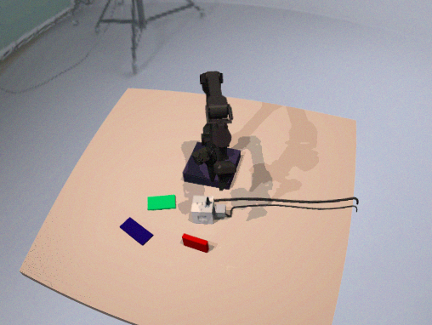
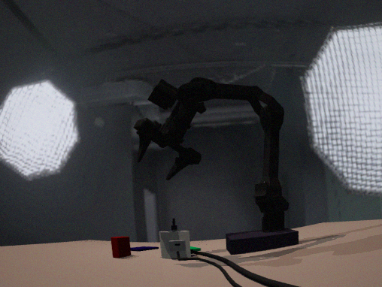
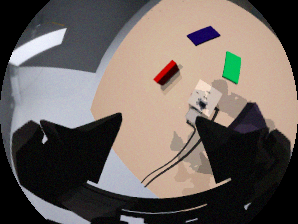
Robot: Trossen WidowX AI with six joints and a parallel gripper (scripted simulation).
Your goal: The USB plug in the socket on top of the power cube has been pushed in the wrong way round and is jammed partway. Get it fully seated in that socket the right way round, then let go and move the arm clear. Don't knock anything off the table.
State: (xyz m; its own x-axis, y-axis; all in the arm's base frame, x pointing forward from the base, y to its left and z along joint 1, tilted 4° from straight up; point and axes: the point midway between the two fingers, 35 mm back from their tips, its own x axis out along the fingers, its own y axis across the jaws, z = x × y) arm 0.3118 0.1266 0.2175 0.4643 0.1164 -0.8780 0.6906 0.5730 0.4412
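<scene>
My gripper tip is now 14 cm above the dark USB plug, 6 cm to the left of it and 4 cm past it. From my gripper tip the other things lie so: flat blue block: 31 cm to the right, 23 cm below, 13 cm ahead; then green block: 26 cm to the right, 23 cm below, 4 cm behind; then red block: 21 cm below, 12 cm ahead, 5 cm to the right.
</scene>
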